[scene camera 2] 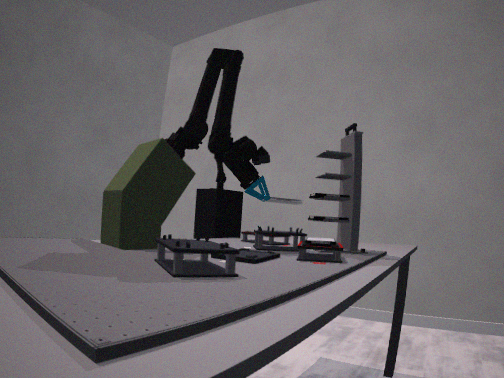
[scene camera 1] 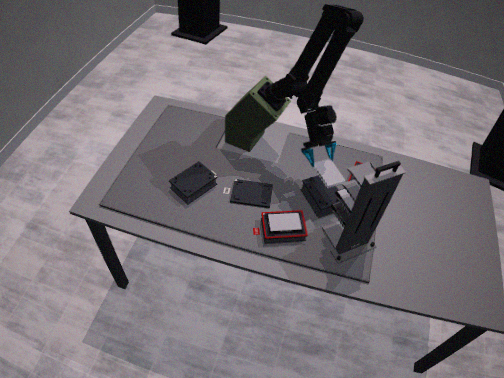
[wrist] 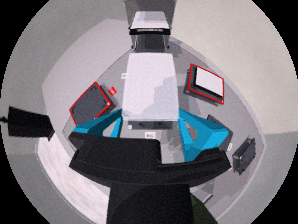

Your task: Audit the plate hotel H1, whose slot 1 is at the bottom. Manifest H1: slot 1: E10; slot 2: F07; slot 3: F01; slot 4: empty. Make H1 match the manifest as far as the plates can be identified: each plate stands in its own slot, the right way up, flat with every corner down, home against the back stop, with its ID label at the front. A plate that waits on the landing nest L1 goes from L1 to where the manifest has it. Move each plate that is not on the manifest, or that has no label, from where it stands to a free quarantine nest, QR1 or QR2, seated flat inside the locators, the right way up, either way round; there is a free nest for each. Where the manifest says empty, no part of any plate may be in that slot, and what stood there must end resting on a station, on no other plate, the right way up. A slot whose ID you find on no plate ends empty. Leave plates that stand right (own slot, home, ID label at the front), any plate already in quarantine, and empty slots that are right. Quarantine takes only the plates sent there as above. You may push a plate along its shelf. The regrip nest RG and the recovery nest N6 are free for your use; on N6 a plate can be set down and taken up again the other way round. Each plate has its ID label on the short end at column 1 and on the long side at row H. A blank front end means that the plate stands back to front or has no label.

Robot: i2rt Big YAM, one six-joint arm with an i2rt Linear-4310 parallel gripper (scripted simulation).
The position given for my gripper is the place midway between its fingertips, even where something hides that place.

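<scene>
Pale plate (wrist: 150, 93), visible. My gripper (wrist: 150, 111), visible too.
</scene>
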